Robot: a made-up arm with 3 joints. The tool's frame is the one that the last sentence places.
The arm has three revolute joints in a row. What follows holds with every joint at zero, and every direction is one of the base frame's. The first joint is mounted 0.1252 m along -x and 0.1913 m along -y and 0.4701 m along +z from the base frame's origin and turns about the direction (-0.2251, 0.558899, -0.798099). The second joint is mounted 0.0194 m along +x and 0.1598 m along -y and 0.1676 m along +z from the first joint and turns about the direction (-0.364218, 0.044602, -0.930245). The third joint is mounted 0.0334 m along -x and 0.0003 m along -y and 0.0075 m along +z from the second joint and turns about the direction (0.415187, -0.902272, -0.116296). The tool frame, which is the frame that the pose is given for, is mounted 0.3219 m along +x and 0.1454 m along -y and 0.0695 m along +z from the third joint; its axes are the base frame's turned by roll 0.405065, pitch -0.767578 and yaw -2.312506 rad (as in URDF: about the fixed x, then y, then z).
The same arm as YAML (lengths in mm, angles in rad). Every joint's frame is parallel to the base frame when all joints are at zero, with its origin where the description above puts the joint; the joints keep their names.
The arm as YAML. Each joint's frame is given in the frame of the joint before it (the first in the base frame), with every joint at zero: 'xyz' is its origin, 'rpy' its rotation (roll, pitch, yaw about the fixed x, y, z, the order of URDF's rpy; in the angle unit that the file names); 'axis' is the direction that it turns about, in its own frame. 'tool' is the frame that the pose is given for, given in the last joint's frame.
units:
  length: mm
  angle: rad
joints:
  - name: joint 1
    type: revolute
    origin:
      xyz: [-125.2, -191.3, 470.1]
      rpy: [0.0, 0.0, 0.0]
    axis: [-0.2251, 0.558899, -0.798099]
  - name: joint 2
    type: revolute
    origin:
      xyz: [19.4, -159.8, 167.6]
      rpy: [0.0, 0.0, 0.0]
    axis: [-0.364218, 0.044602, -0.930245]
  - name: joint 3
    type: revolute
    origin:
      xyz: [-33.4, -0.3, 7.5]
      rpy: [0.0, 0.0, 0.0]
    axis: [0.415187, -0.902272, -0.116296]
tool:
  origin:
    xyz: [321.9, -145.4, 69.5]
    rpy: [0.4051, -0.7676, -2.3125]

